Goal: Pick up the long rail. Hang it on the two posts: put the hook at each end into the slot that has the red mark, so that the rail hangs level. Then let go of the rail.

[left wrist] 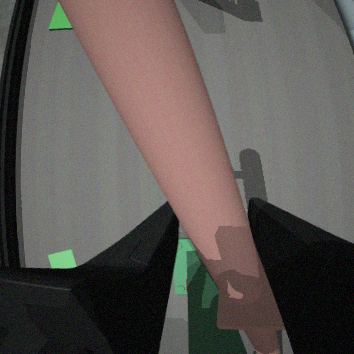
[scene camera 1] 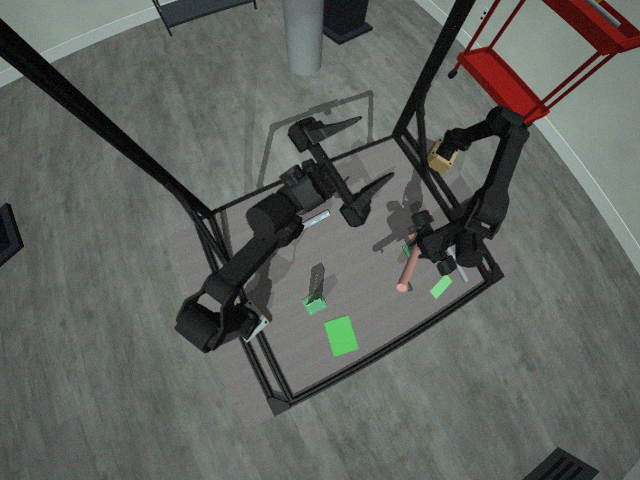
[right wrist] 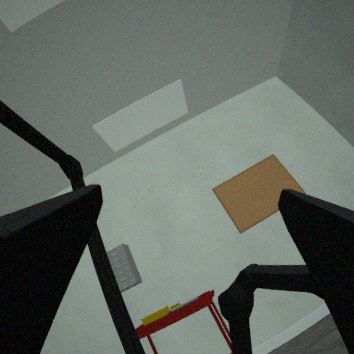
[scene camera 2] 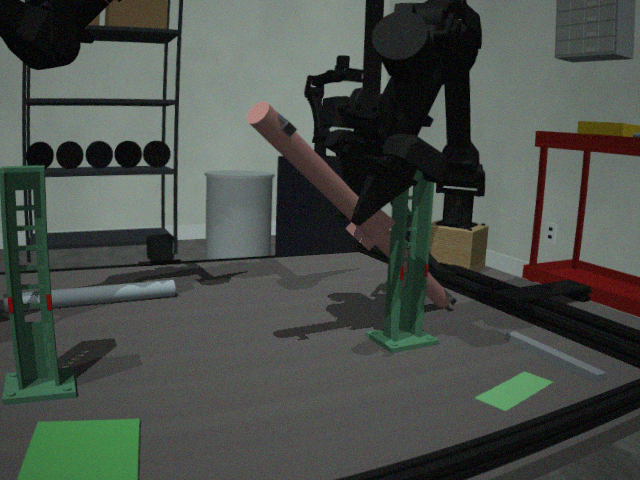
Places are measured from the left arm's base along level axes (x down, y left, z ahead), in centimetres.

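Pixels of known places: left gripper, between the fingertips: (left wrist: 213,206) (scene camera 1: 412,252) (scene camera 2: 347,221); right gripper, between the fingertips: (scene camera 1: 378,146) (right wrist: 192,195); left arm's base, origin of its link: (scene camera 1: 445,151) (scene camera 2: 456,224); right arm's base, origin of its link: (scene camera 1: 248,321).
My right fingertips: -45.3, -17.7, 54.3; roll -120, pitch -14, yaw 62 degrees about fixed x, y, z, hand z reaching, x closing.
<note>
Ahead of a thing's pixels: the offset from my right fingertips to its middle, as dx, dy, dz. "pt": to the spot under its first point.
The long pink rail {+40.0, +22.9, -10.8} (scene camera 1: 407,273) (scene camera 2: 315,166) (left wrist: 160,100) is steeply tilted. Its upper end, with a dark hook {pt +28.5, +23.7, +7.8} (scene camera 2: 286,125), is at the left in scene camera 2; its lower end passes behind the right-hand green post {pt +51.1, +26.6, -14.7} (scene camera 2: 408,315) (left wrist: 181,267), low above the table. My left gripper (scene camera 1: 430,243) (left wrist: 213,206) is shut on the rail near a pink block. The left-hand green post {+43.2, +5.9, +23.7} (scene camera 1: 313,304) (scene camera 2: 38,351) stands apart from the rail. Red marks {pt +44.8, +8.0, +22.7} (scene camera 2: 49,302) show low on both posts. My right gripper (scene camera 1: 376,146) (right wrist: 192,195) is open, empty and high, away from rail and posts.
A pale grey tube {+52.7, -13.7, +4.5} (scene camera 1: 316,219) (scene camera 2: 124,294) lies behind the left-hand post in scene camera 2. A thin grey bar {+53.5, +44.7, -18.2} (scene camera 2: 555,355) and a small green patch {pt +54.0, +42.8, -6.9} (scene camera 1: 440,286) (scene camera 2: 513,390) lie at the right. A larger green patch {pt +53.7, +19.8, +27.7} (scene camera 1: 341,335) (scene camera 2: 82,449) lies at the front. Black beams edge the table.
</note>
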